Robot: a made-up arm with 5 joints.
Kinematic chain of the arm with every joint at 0, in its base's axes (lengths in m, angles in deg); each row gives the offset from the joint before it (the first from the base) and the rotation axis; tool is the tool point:
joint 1: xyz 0 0 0.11 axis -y
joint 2: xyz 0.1 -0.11 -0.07 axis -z
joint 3: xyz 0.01 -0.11 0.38 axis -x
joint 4: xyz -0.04 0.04 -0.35 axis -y
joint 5: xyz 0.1 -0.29 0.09 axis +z
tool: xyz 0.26 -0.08 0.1
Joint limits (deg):
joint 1: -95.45..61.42
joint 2: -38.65..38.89
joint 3: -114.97..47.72
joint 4: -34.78..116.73
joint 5: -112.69..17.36
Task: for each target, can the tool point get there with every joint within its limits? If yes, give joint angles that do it. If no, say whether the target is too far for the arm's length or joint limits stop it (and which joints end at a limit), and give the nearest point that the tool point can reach.
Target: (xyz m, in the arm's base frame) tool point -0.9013 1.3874 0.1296
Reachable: no: too far | nearest point -0.2145 0.3753 0.1147 | short by 1.223 m
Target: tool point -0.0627 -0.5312 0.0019
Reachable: yes | joints 21.67 20.85 -36.49 41.55 -59.87
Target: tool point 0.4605 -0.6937 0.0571
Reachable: yes | joints -61.70 -13.28 15.90 37.30 -47.75
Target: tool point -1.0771 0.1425 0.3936
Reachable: no: joint limits stop it (at a limit: joint 2, joint 3, joint 4) | nearest point -0.6422 -0.2219 0.2791 | short by 0.579 m
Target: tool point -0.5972 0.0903 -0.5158
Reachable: no: joint limits stop it (at a limit: joint 1, joint 2, joint 4) | nearest point -0.2856 -0.0303 -0.3406 | short by 0.377 m
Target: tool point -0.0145 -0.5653 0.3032
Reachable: yes | joints -45.08 10.88 -24.11 78.82 -23.03
